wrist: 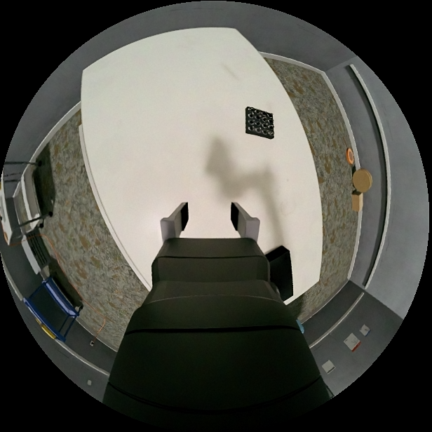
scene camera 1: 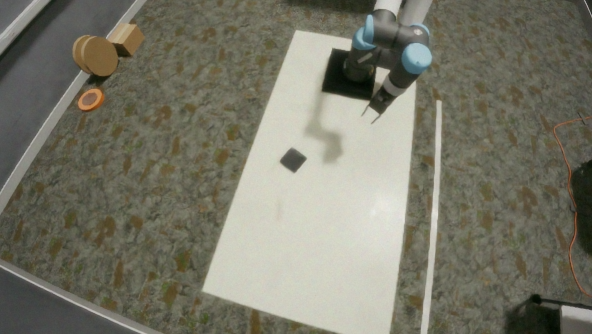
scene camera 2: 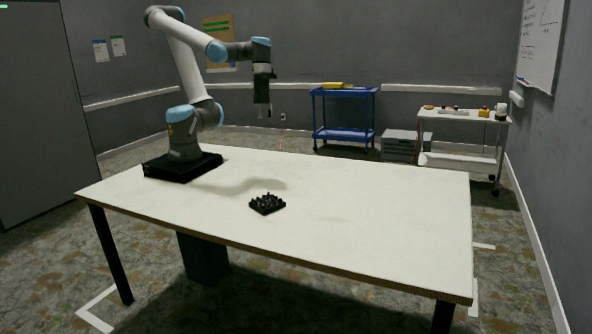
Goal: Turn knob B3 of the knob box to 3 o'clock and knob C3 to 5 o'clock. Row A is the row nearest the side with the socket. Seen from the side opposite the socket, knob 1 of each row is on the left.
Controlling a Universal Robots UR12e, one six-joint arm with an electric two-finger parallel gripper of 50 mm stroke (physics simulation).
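Pixels of known places: gripper, fingertip midpoint: point(scene camera 1: 367, 118) point(scene camera 2: 265, 117); arm's base, link origin: point(scene camera 1: 357, 70) point(scene camera 2: 185, 156).
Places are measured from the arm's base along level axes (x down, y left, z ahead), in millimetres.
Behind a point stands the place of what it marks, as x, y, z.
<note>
The knob box point(scene camera 1: 293, 160) {24, -214, 685} point(scene camera 2: 267, 204) {40, -239, 687} point(wrist: 259, 122) is a small black square box with rows of black knobs on top. It lies on the white table point(scene camera 1: 320, 250) {64, 40, 1085} point(scene camera 2: 380, 210) {64, -83, 1092} point(wrist: 150, 100), turned at an angle to the table's edges in scene camera 1. The knobs' pointers, the row letters and the socket are too small to make out. My gripper point(scene camera 1: 371, 118) {-222, 85, 494} point(scene camera 2: 265, 111) {-222, 85, 494} point(wrist: 209, 210) is open and empty, high above the table and well apart from the knob box. In the wrist view the box shows ahead of the fingers and to the right.
The arm's black base plate point(scene camera 1: 345, 90) {17, -40, 164} point(scene camera 2: 182, 172) {7, -172, 156} point(wrist: 282, 272) stands at one end of the table. A blue cart point(scene camera 2: 345, 91) and a white cart point(scene camera 2: 450, 116) stand beyond the table. Cardboard pieces point(scene camera 1: 102, 56) and an orange ring point(scene camera 1: 81, 106) lie off to the side.
</note>
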